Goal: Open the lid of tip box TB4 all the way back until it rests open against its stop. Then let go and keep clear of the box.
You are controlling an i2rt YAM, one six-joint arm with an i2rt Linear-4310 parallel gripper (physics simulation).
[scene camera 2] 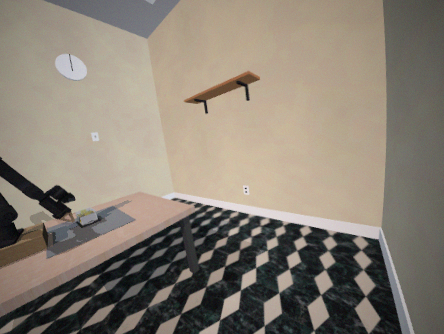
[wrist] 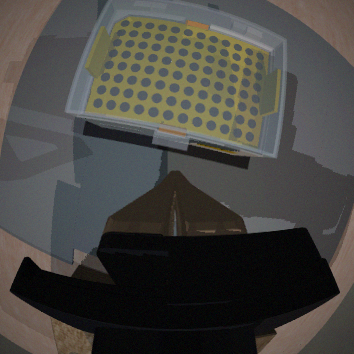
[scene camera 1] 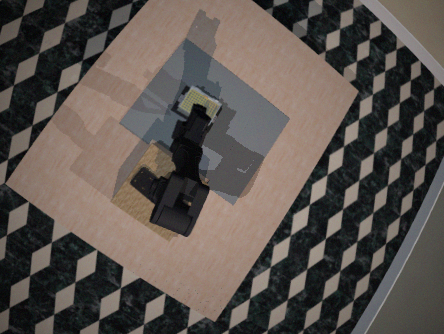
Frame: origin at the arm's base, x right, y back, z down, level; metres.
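Where they show: gripper, fingertip midpoint: [scene camera 2: 73, 221] [wrist: 174, 177]; arm's base, origin of the base link: [scene camera 2: 9, 239] [scene camera 1: 159, 194].
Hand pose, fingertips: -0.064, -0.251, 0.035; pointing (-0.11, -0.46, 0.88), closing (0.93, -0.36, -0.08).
Things, the pixels of their centre, and the offset from my fingertips, as dx, dy, dz. "spot": a spot on its surface instead. Level surfaces: height alone.
- tip box, body centre: [wrist: 182, 80] [scene camera 1: 198, 107] [scene camera 2: 86, 216] -0.021, -0.068, +0.000
- clear lid, surface spot: [wrist: 240, 140] spot: +0.020, -0.035, -0.039
- clear tab, body centre: [wrist: 170, 139] -0.013, -0.022, -0.025
- grey mat, its level: dz +0.039
- wooden table, its level: dz +0.042
The tip box [scene camera 1: 196, 102] [scene camera 2: 88, 218] [wrist: 175, 75] stands on the grey mat, with a yellow, dark-holed rack under a clear lid [wrist: 240, 140]. The lid lies over the rack. A thin yellow strip shows under its near edge in the wrist view; I cannot tell whether it is slightly raised. A clear tab [wrist: 171, 139] is at the middle of that edge. No TB4 label is readable. My gripper [scene camera 2: 73, 218] [wrist: 174, 177] is shut and empty. Its brown fingertips are just on the near side of the tab, apart from it in the wrist view. The arm hides them in scene camera 1.
The grey mat [scene camera 1: 260, 115] [scene camera 2: 120, 220] [wrist: 320, 120] lies on the wooden table [scene camera 1: 310, 90] [scene camera 2: 155, 205]. My arm's base stands on a wood-coloured block [scene camera 1: 132, 200] [scene camera 2: 30, 243] at the table's near side. A wall shelf [scene camera 2: 222, 90] is far off.
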